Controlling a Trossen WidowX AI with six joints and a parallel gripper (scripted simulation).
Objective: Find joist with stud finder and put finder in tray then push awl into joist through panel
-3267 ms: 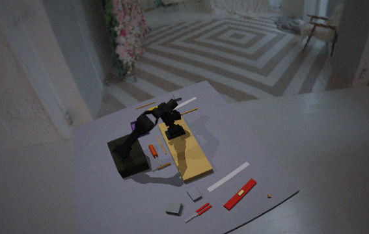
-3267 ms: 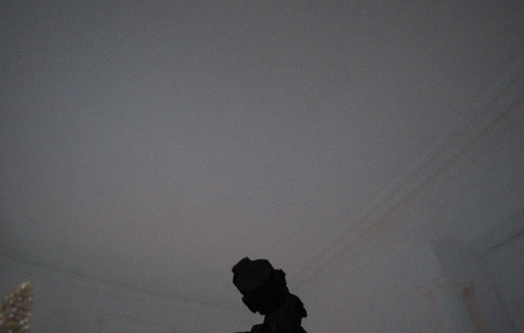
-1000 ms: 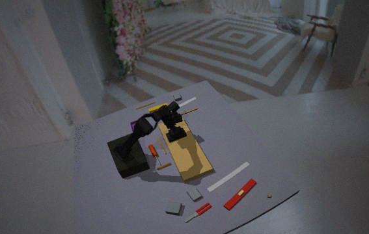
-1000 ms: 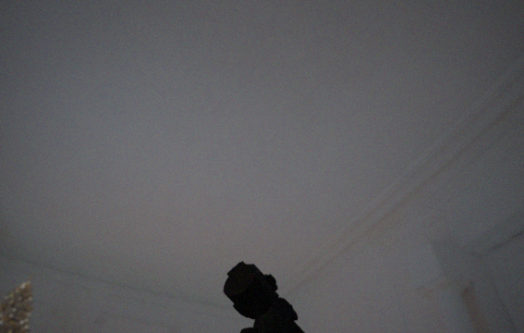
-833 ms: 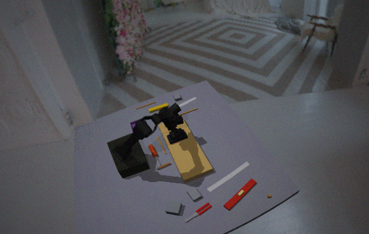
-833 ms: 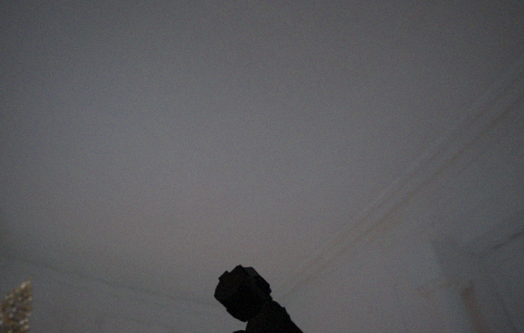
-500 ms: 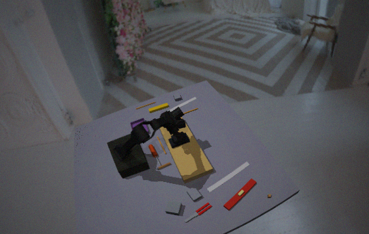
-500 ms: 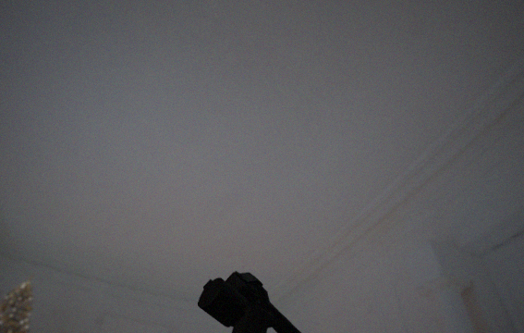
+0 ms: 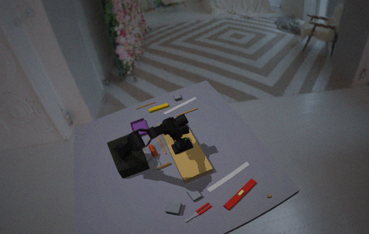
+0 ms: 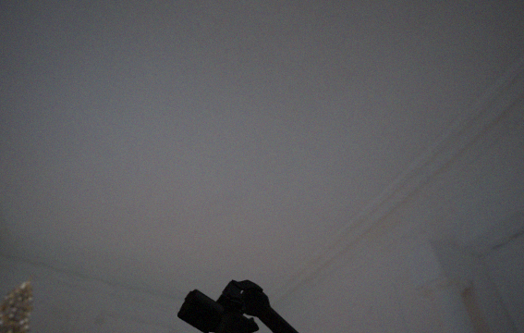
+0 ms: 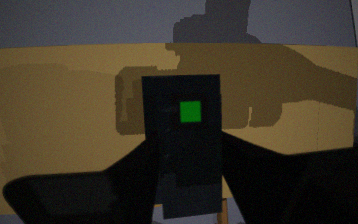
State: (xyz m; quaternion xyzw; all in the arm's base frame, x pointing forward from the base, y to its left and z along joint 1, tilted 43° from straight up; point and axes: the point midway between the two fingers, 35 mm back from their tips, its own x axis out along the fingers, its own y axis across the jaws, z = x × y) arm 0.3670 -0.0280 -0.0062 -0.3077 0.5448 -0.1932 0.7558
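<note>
Right now the purple tray is 24 cm behind my gripper tip, 34 cm to the left of it and 5 cm below it. From my gripper tip the other things lie so: red level 18 cm ahead, 45 cm to the right, 5 cm below; yellow bar 5 cm behind, 51 cm to the left, 6 cm below; stud finder 1 cm ahead, 2 cm above.
</note>
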